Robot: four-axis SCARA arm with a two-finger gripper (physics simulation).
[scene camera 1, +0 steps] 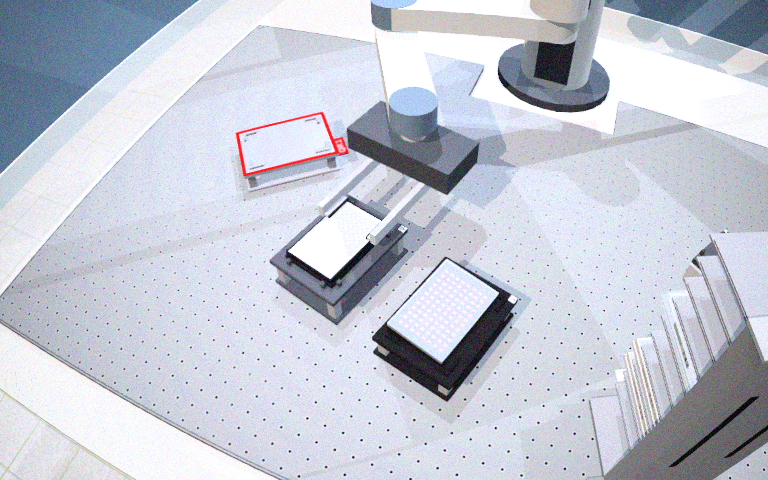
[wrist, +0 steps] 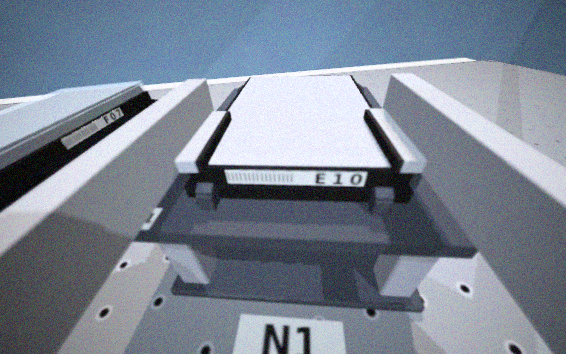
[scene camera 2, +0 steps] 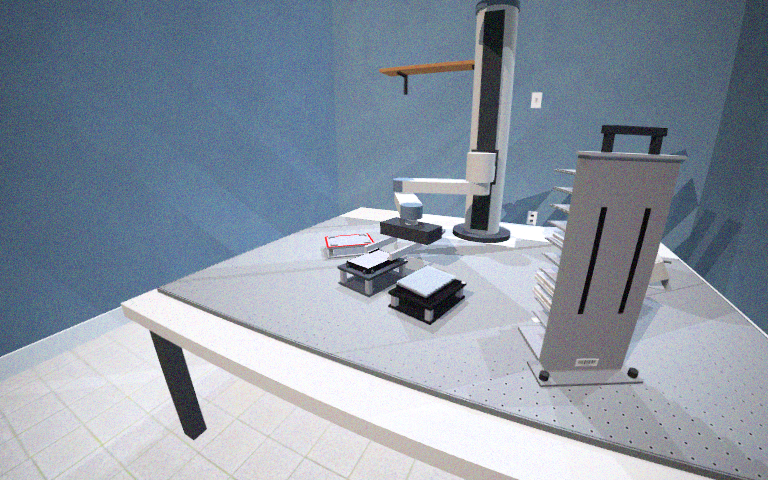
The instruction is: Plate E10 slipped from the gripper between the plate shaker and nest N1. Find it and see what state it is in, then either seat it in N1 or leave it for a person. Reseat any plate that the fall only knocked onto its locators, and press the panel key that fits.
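Frame: origin at the arm's base, x ahead, y left, z up, level; metres.
Seen in the pictures: gripper, between the fingertips: [scene camera 1: 345,224] [wrist: 296,98] [scene camera 2: 377,253]; arm's base, origin of its link: [scene camera 1: 553,78] [scene camera 2: 480,234].
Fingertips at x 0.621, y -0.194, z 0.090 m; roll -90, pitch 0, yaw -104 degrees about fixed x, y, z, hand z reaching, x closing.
Note:
Pixels of each thing's top centre, then the offset from my fingertips to it.
- Plate E10, centre of its top: [wrist: 298,104] [scene camera 1: 337,237] [scene camera 2: 373,258] dz -0.010, dx +0.017, dy -0.005 m
- grey nest N1, centre of its top: [wrist: 297,111] [scene camera 1: 338,239] [scene camera 2: 373,259] dz -0.014, dx +0.018, dy -0.005 m
- Plate F07, centre of its top: [wrist: 27,108] [scene camera 1: 444,306] [scene camera 2: 427,277] dz -0.012, dx +0.069, dy +0.169 m
- white raised platform with a red border, centre of its top: [scene camera 1: 284,139] [scene camera 2: 349,238] dz -0.031, dx -0.162, dy -0.197 m
Plate E10 [scene camera 1: 331,249] [scene camera 2: 367,260] [wrist: 295,127], black with a white top, lies on grey nest N1 [scene camera 1: 308,281] [wrist: 290,227] and looks level. Its label faces the arm, behind two locator posts. In the wrist view its far end is partly hidden. My gripper [scene camera 1: 347,224] [scene camera 2: 379,253] [wrist: 296,98] is shut to its narrow spacing, with nothing held. Its pads stand at the arm-side end of E10, overlapping the plate's long edges in view; exact height is unclear. Plate F07 [scene camera 1: 441,311] [scene camera 2: 427,281] [wrist: 65,112] lies on a black stand [scene camera 1: 464,365] [scene camera 2: 428,310]; its seating is unclear.
A white raised platform with a red border [scene camera 1: 288,144] [scene camera 2: 348,241] stands beyond N1. A tall grey rack [scene camera 1: 679,418] [scene camera 2: 611,254] with many shelves stands at the right. The arm column [scene camera 2: 492,113] stands at the back. No panel key can be made out.

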